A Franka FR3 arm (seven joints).
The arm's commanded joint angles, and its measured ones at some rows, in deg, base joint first. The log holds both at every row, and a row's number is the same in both.
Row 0, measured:
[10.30 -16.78 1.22 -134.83 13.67 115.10 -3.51]
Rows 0 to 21, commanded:
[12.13 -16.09 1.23 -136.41 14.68 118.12 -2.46]
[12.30 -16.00 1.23 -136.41 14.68 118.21 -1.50]
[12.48 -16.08 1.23 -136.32 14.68 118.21 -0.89]
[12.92 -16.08 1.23 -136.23 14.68 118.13 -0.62]
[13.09 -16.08 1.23 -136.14 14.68 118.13 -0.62]
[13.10 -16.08 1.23 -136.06 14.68 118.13 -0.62]
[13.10 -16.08 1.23 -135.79 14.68 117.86 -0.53]
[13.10 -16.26 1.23 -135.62 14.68 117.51 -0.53]
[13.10 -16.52 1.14 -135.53 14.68 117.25 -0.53]
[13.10 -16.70 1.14 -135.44 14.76 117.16 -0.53]
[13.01 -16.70 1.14 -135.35 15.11 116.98 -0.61]
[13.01 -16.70 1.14 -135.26 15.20 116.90 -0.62]
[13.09 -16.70 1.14 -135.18 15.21 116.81 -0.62]
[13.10 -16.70 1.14 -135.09 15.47 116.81 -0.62]
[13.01 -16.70 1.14 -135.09 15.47 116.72 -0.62]
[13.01 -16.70 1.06 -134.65 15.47 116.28 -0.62]
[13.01 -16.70 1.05 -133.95 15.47 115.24 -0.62]
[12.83 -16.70 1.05 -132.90 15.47 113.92 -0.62]
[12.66 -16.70 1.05 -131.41 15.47 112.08 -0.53]
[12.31 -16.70 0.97 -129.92 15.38 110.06 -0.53]
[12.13 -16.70 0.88 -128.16 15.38 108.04 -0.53]
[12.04 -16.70 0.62 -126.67 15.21 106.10 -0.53]
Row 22, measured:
[12.36 -16.36 0.79 -131.75 13.64 112.46 -1.22]
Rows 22 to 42, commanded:
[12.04 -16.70 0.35 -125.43 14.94 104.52 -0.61]
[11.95 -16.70 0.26 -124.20 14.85 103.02 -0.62]
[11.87 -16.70 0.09 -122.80 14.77 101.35 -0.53]
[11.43 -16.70 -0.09 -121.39 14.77 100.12 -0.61]
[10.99 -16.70 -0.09 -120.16 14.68 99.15 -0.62]
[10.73 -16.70 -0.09 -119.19 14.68 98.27 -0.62]
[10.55 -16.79 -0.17 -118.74 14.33 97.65 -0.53]
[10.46 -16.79 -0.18 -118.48 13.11 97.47 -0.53]
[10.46 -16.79 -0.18 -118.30 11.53 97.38 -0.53]
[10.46 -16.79 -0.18 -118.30 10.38 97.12 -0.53]
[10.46 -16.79 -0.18 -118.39 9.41 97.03 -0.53]
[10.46 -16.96 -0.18 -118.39 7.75 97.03 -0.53]
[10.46 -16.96 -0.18 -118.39 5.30 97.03 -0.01]
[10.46 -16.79 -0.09 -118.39 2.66 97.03 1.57]
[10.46 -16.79 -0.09 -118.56 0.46 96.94 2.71]
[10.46 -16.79 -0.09 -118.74 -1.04 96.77 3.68]
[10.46 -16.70 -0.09 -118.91 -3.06 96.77 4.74]
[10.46 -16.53 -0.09 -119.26 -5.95 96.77 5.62]
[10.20 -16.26 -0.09 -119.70 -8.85 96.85 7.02]
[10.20 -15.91 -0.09 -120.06 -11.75 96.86 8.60]
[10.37 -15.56 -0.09 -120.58 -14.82 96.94 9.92]
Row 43, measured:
[10.78 -16.35 -0.49 -119.50 -7.64 97.43 5.82]
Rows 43 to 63, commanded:
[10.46 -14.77 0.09 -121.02 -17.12 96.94 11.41]
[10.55 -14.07 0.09 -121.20 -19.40 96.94 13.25]
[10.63 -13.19 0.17 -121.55 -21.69 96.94 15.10]
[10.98 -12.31 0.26 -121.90 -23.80 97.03 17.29]
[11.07 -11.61 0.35 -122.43 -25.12 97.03 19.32]
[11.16 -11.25 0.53 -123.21 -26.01 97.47 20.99]
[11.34 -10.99 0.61 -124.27 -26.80 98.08 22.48]
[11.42 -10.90 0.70 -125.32 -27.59 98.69 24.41]
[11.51 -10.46 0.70 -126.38 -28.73 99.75 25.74]
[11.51 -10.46 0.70 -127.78 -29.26 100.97 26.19]
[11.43 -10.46 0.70 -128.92 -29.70 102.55 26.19]
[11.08 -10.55 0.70 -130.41 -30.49 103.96 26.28]
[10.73 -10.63 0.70 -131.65 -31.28 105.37 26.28]
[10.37 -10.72 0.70 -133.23 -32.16 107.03 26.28]
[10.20 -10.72 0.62 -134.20 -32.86 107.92 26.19]
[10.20 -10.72 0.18 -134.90 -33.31 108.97 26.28]
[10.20 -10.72 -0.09 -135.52 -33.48 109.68 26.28]
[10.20 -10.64 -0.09 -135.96 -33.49 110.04 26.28]
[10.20 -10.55 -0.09 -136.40 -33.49 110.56 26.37]
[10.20 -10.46 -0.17 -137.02 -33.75 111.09 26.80]
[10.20 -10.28 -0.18 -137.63 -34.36 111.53 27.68]
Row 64, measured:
[10.77 -9.52 -0.38 -134.81 -32.36 108.90 25.54]
